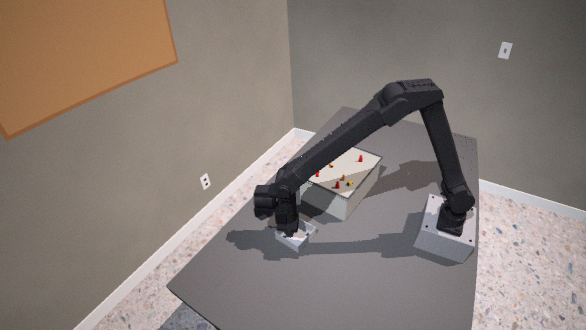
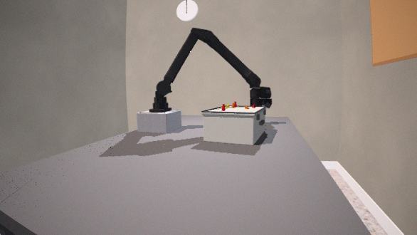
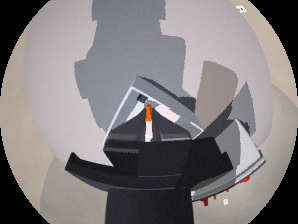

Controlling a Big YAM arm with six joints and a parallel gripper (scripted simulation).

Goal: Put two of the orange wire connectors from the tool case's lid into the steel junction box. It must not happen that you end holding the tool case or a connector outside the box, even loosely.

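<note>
Right now my hand is 2 cm past the steel junction box, 1 cm to the left of it and 1 cm above it. Also, from my hand: tool case 5 cm behind, 31 cm to the right, 8 cm above.
</note>
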